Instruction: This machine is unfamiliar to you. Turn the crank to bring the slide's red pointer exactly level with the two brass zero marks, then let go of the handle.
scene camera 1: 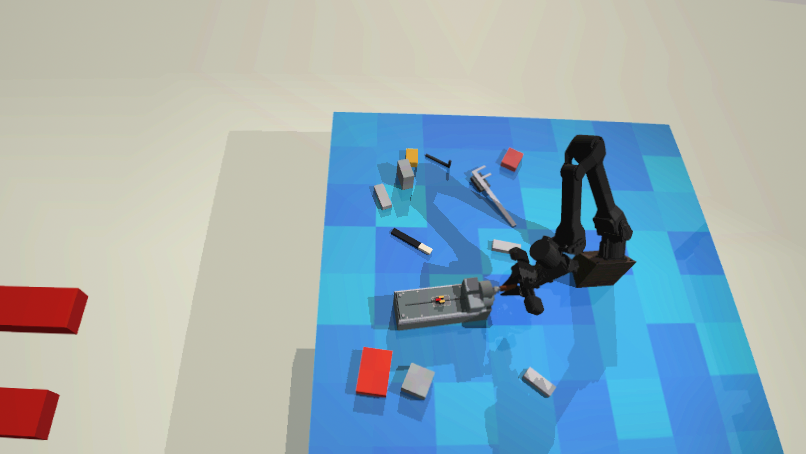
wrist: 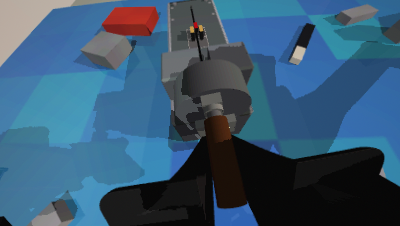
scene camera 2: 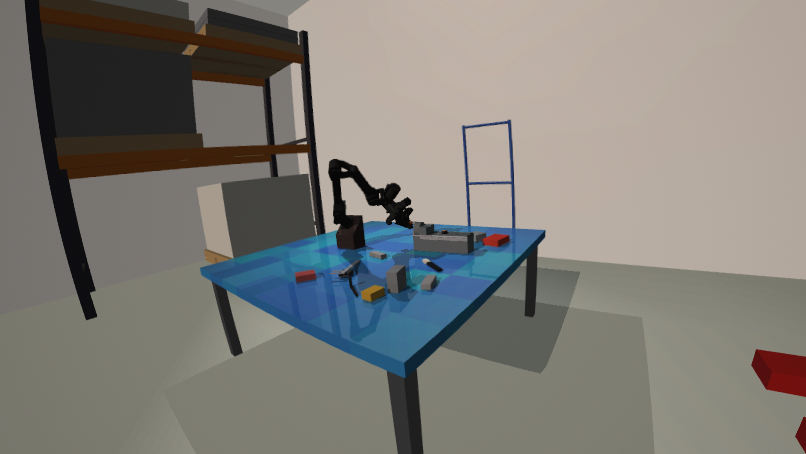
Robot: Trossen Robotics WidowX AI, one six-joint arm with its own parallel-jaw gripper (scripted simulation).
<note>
In view: my gripper (scene camera 1: 500, 292), a grey block (scene camera 1: 417, 382) and a grey slide machine (scene camera 1: 470, 301).
My gripper is seen too in the wrist view (wrist: 215, 139). The grey slide machine is seen too in the wrist view (wrist: 193, 67).
</note>
